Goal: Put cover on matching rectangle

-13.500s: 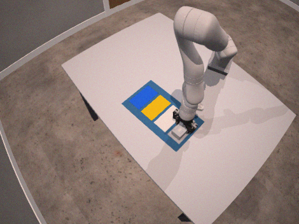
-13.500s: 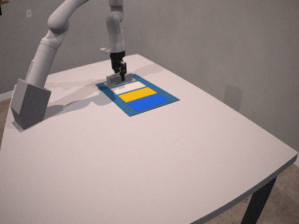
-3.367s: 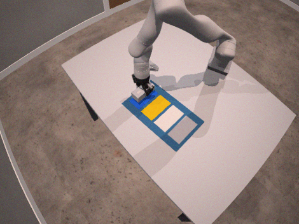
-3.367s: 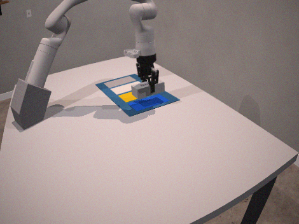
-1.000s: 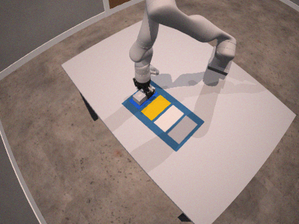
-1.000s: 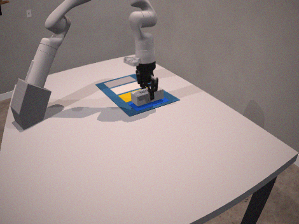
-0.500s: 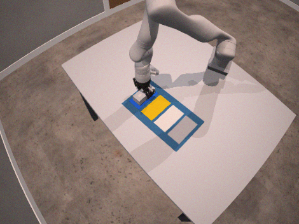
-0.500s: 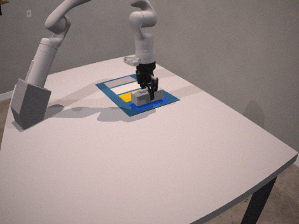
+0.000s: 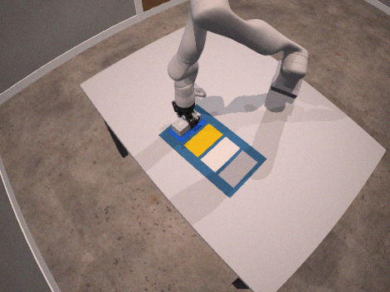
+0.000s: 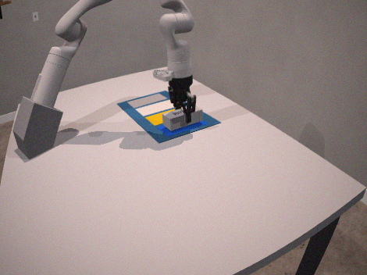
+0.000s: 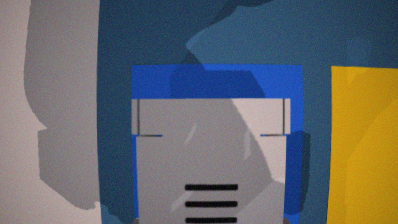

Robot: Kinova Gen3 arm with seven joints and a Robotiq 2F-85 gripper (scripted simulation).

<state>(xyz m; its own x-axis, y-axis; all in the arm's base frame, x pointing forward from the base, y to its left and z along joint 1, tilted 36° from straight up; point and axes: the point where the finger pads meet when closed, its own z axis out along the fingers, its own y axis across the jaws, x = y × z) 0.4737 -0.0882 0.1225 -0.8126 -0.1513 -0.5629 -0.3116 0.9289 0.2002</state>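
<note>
My hand is 150 mm to the right of the dark blue mat, 40 mm above it and 10 mm past it.
</note>
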